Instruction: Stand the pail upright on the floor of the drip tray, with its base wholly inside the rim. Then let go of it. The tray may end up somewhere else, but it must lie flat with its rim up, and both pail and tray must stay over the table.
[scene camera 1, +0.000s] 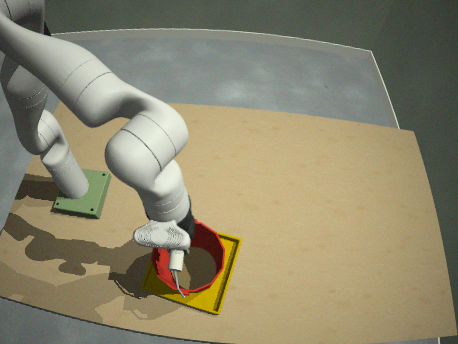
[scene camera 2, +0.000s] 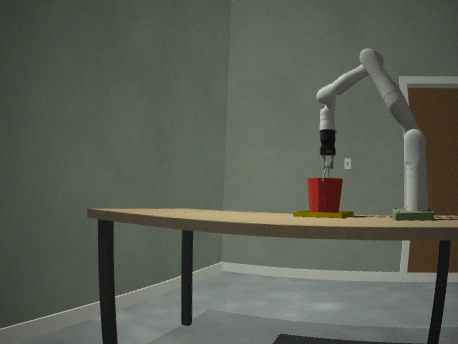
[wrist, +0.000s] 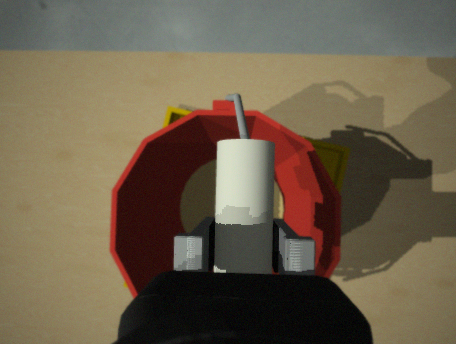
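Pixels of known places: gripper, fingertip midpoint: (scene camera 2: 328, 169) (wrist: 243, 236); arm's base, origin of the base link: (scene camera 1: 76, 187) (scene camera 2: 416, 210).
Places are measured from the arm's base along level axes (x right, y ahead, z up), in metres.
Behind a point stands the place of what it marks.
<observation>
A red pail (scene camera 1: 214, 245) @[x 0.145, y 0.492, z 0.072 m] (scene camera 2: 325, 196) @[x 0.119, y 0.422, z 0.056 m] (wrist: 145, 200) @[x 0.207, y 0.513, z 0.086 m] is upright over the yellow drip tray (scene camera 1: 202, 301) @[x 0.288, y 0.472, z -0.034 m] (scene camera 2: 300, 214) @[x 0.085, y 0.531, z -0.028 m] (wrist: 336, 162) @[x 0.262, y 0.304, z -0.034 m]. In scene camera 2 its base is at the tray's rim height, near the middle; the rim hides whether it touches the tray floor. In scene camera 1 the pail hides the tray's left and far parts. The tray lies flat, rim up. The pail's wire handle is raised, with a white cylindrical grip (scene camera 1: 176, 261) @[x 0.231, y 0.426, z 0.224 m] (wrist: 245, 180) @[x 0.228, y 0.422, z 0.224 m]. My gripper (scene camera 2: 328, 163) @[x 0.196, y 0.421, z 0.188 m] (wrist: 243, 236) @[x 0.196, y 0.421, z 0.188 m] is above the pail's opening, shut on this white grip.
The wooden table (scene camera 1: 310, 225) @[x 0.022, y 0.781, z -0.038 m] (scene camera 2: 200, 220) @[x -0.438, y 0.751, z -0.040 m] carries the tray; its near edge is a little beyond the tray in scene camera 1. The arm's green base plate (scene camera 1: 95, 200) @[x 0.037, y 0.087, z 0.001 m] (scene camera 2: 400, 215) @[x -0.078, y 0.079, z -0.019 m] is left of the tray there. The arm's shadow falls beside the pail.
</observation>
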